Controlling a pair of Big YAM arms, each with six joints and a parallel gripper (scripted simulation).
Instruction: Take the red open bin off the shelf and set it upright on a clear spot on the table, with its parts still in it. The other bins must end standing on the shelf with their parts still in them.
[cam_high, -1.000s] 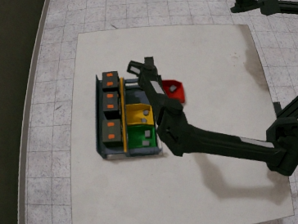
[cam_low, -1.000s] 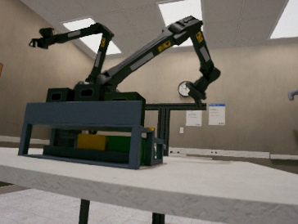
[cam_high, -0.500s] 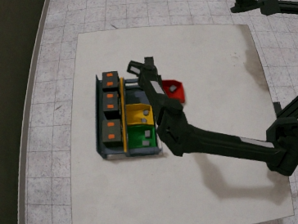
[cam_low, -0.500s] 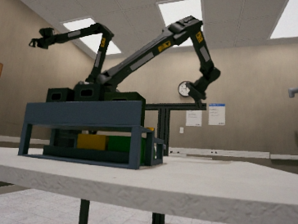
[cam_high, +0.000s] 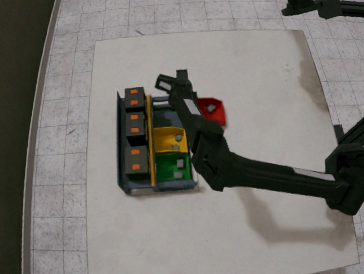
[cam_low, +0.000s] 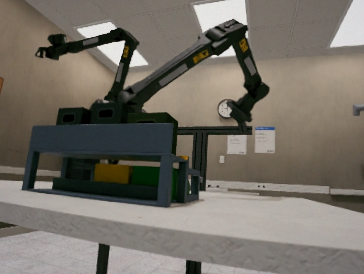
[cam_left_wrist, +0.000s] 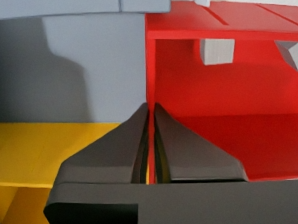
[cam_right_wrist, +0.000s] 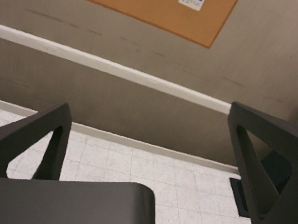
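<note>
Now: left hand 80 mm past the red bin and 30 mm above it. From my left hand the other things lie so: green bin 230 mm to the left, 80 mm ahead, 40 mm below; then yellow bin 120 mm to the left, 80 mm ahead, 40 mm below.
</note>
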